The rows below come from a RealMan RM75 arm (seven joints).
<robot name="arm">
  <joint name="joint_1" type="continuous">
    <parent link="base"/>
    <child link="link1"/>
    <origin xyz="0 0 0.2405"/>
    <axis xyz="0 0 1"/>
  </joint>
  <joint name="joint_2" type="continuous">
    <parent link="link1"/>
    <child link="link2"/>
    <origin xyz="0 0 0"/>
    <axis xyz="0 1 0"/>
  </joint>
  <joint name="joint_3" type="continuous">
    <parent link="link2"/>
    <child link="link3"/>
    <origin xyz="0 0 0.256"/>
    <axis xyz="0 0 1"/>
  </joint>
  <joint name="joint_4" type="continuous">
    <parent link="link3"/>
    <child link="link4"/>
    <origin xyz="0 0 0"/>
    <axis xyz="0 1 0"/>
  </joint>
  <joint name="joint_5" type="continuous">
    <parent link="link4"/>
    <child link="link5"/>
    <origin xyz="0 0 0.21"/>
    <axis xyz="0 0 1"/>
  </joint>
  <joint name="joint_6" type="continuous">
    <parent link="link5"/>
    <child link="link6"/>
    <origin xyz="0 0 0"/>
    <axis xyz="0 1 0"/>
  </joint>
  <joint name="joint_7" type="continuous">
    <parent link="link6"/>
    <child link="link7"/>
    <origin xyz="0 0 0.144"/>
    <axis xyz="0 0 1"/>
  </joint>
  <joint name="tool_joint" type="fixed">
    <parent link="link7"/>
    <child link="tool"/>
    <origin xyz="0 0 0"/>
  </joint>
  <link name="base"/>
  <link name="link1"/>
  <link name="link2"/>
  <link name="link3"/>
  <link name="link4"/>
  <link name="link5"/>
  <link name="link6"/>
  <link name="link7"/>
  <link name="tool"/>
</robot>
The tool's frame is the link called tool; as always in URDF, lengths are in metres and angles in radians. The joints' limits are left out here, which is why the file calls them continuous.
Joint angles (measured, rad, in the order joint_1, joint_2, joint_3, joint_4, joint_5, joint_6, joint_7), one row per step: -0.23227 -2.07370 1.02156 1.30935 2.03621 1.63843 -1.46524; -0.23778 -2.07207 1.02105 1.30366 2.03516 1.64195 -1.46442; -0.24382 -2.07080 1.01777 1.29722 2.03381 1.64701 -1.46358; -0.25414 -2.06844 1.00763 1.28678 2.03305 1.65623 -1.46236; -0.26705 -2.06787 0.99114 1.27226 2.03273 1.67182 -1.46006; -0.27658 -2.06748 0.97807 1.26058 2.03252 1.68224 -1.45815; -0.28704 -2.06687 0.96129 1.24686 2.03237 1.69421 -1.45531; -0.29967 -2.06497 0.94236 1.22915 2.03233 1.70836 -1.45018; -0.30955 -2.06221 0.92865 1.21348 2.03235 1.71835 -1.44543; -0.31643 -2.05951 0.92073 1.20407 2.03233 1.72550 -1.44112; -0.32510 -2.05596 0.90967 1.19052 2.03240 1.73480 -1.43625; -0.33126 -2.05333 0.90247 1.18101 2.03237 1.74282 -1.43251
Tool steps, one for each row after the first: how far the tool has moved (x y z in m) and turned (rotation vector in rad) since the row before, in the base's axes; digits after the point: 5 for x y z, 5 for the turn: 0.00066 0.00070 -0.00027 -0.00514 -0.00234 -0.00278; 0.00061 0.00068 0.00000 -0.00465 -0.00418 -0.00183; 0.00051 0.00128 0.00094 -0.00472 -0.00656 -0.00088; 0.00066 0.00097 0.00076 -0.00798 -0.01234 0.00026; 0.00030 0.00083 0.00060 -0.00460 -0.00969 0.00117; 0.00003 0.00087 0.00100 -0.00385 -0.01158 0.00208; -0.00012 0.00100 0.00116 -0.00552 -0.01286 0.00088; -0.00042 0.00083 0.00088 -0.00467 -0.00924 0.00079; -0.00004 0.00064 0.00079 -0.00352 -0.00457 -0.00240; -0.00032 0.00070 0.00098 -0.00476 -0.00702 -0.00097; -0.00007 0.00030 0.00060 -0.00503 -0.00514 -0.00183
